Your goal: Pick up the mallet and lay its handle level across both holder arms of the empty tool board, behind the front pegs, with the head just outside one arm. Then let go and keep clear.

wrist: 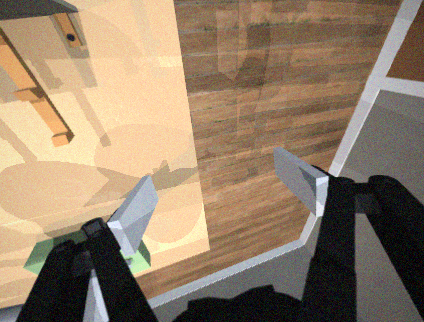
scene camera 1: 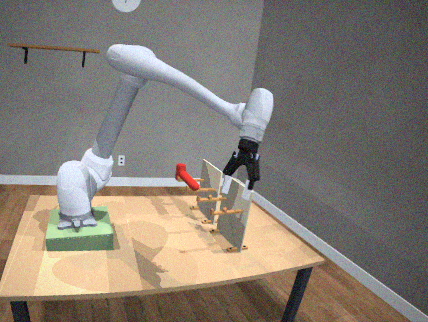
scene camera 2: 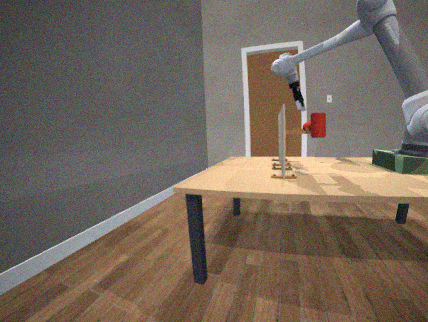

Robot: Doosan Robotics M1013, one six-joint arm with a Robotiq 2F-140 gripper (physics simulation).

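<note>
The red mallet lies at the front of the far tool board in scene camera 1, by the ends of its holder arms, head at the far side. The mallet does not show in the wrist view. The empty tool board stands upright nearer that camera. Its two wooden holder arms point toward the robot base; small pegs stand on them. One holder arm shows in the wrist view. My gripper is open and empty, above the holder arms, fingers pointing down.
The wooden table carries both boards on small wooden feet. The green base block under the arm stands at the table's other side. The wall shelf is behind the robot.
</note>
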